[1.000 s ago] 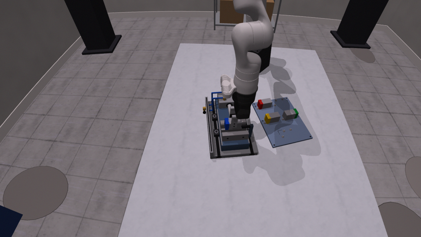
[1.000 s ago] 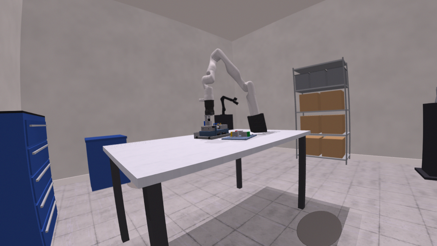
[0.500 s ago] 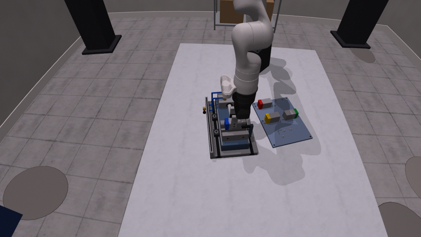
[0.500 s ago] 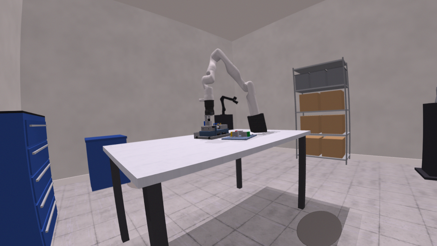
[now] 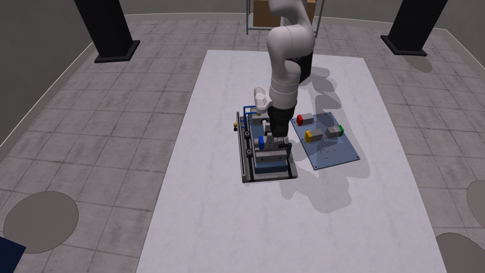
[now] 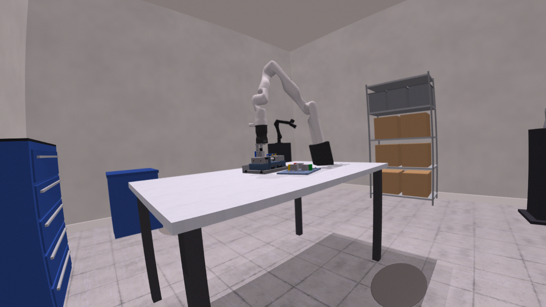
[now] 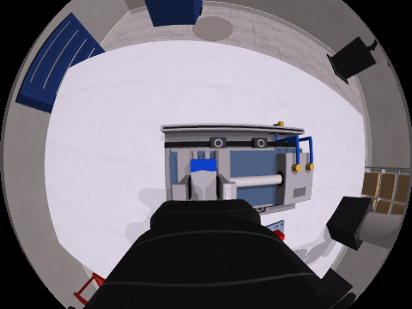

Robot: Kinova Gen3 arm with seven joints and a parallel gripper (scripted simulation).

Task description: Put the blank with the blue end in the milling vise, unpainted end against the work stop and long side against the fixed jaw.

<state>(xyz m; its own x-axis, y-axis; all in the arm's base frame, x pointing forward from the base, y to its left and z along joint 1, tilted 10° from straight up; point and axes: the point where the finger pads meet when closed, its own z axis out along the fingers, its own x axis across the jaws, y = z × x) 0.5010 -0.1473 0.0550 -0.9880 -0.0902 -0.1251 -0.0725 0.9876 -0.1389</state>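
My gripper is now 20 mm above the blue-ended blank. Also, from my hand: vise base rail (100 mm below, 90 mm to the right, 70 mm behind); then work stop rod (50 mm to the left, 50 mm below, 10 mm behind); then fixed jaw (60 mm below, 30 mm ahead, 10 mm to the left).
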